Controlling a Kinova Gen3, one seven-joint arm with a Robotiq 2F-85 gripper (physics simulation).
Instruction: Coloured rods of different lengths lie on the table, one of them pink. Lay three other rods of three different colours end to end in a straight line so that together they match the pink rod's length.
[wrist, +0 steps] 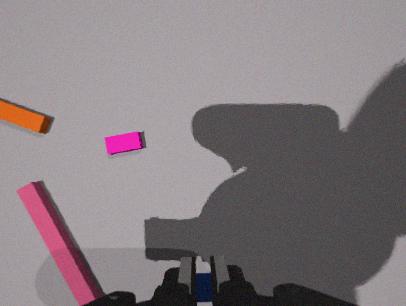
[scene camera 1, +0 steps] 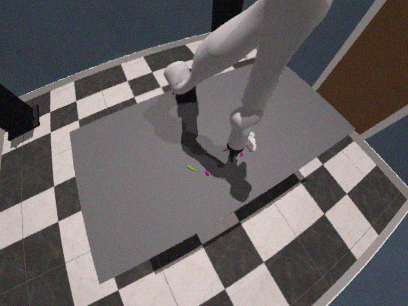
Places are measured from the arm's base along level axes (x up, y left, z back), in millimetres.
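Pixels of known places: gripper, between the fingertips: [wrist: 203,276] [scene camera 1: 230,157].
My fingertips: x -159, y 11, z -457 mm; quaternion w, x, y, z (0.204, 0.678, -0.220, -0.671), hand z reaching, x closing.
For each thing: its middle in the pictures, then the offset to it from my fingertips. Level surfaces: height alone.
- dark blue rod, middle of its body: [wrist: 204,287] dx +2, dy -4, dz +3 mm
- pink rod, middle of its body: [wrist: 63,250] [scene camera 1: 230,147] dx -43, dy +52, dz +66 mm
- orange rod, middle of its body: [wrist: 14,114] dx -43, dy +137, dz +40 mm
- lime rod, middle of its body: [scene camera 1: 191,168] dx -43, dy -194, dz +72 mm
- grey table top, height of its surface: dx -48 mm
My gripper [scene camera 1: 233,159] [wrist: 203,276] is shut on a dark blue rod [wrist: 204,287], above the table. The pink rod [scene camera 1: 225,149] [wrist: 47,227] lies slanted at the lower left of the wrist view, its near end cut off by the gripper body. A short magenta rod [scene camera 1: 242,154] [wrist: 124,143] lies beyond the gripper, apart from the pink rod. An orange rod [wrist: 22,116] shows in part at the left edge of the wrist view. In the scene view a lime rod [scene camera 1: 191,168] and another short magenta rod [scene camera 1: 207,173] lie left of the gripper, apart from each other.
The rods lie on a grey table top [scene camera 1: 130,200] above a checkered floor [scene camera 1: 280,210]. The arm covers part of the table in the scene view. The arm's dark shadow [wrist: 300,200] falls across the right of the wrist view.
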